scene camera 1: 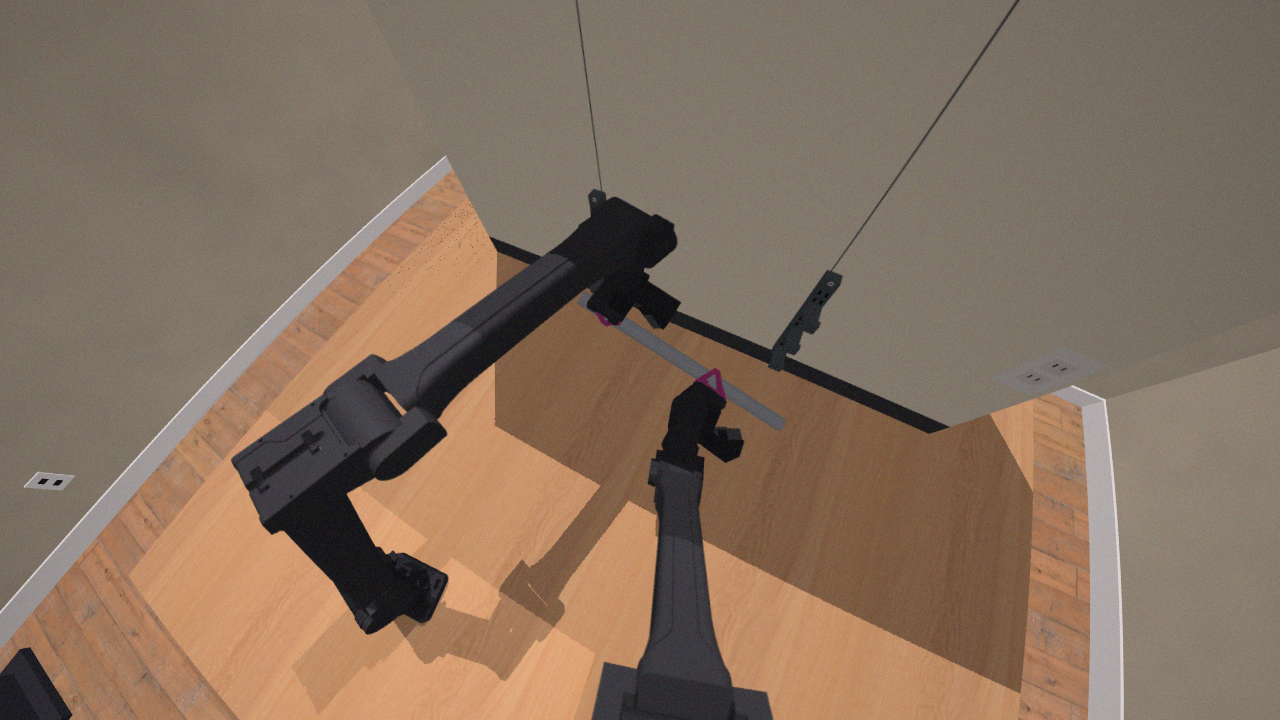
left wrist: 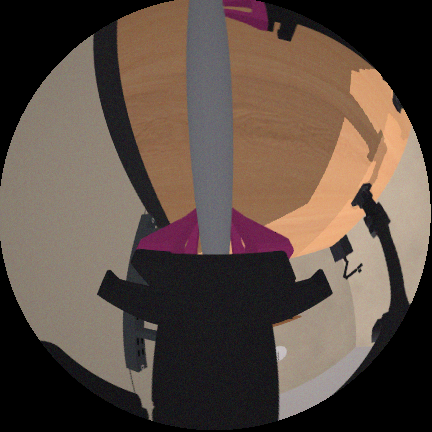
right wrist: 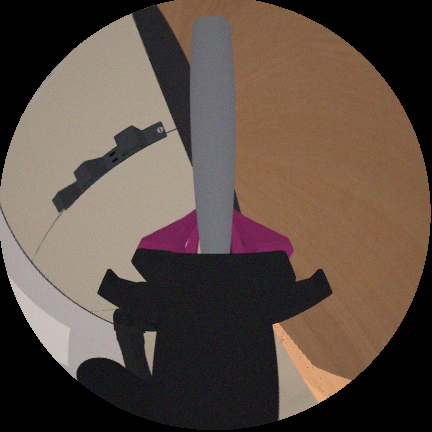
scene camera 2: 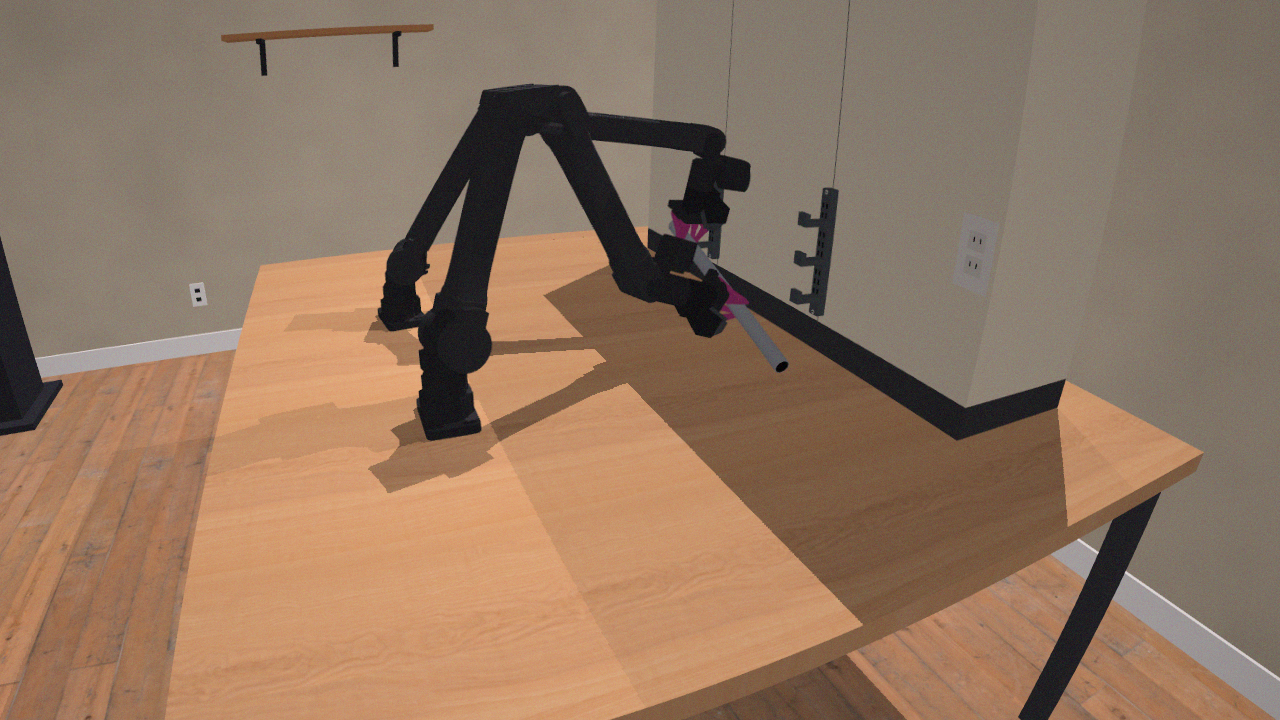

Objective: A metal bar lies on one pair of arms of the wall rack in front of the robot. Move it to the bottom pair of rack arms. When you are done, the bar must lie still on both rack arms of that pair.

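The grey metal bar (scene camera 1: 666,349) (scene camera 2: 759,338) (left wrist: 210,125) (right wrist: 212,125) is off the wall rack, held above the table and away from the wall. My left gripper (scene camera 1: 605,318) (scene camera 2: 691,234) (left wrist: 214,212) is shut on the bar near its far end. My right gripper (scene camera 1: 711,383) (scene camera 2: 732,300) (right wrist: 214,212) is shut on the bar nearer its other end, which sticks out past the fingers. One rack upright (scene camera 1: 805,317) (scene camera 2: 823,252) (right wrist: 112,157) carries three arms, with no bar on them. The other upright (scene camera 1: 597,200) (left wrist: 135,340) is partly hidden behind my left arm.
The wooden table (scene camera 1: 850,510) (scene camera 2: 698,546) lies below, with a black strip (scene camera 1: 859,401) (scene camera 2: 877,376) along the wall's foot. Thin cords run up the wall from the uprights. A wall outlet (scene camera 1: 1047,371) (scene camera 2: 975,253) is beside the rack.
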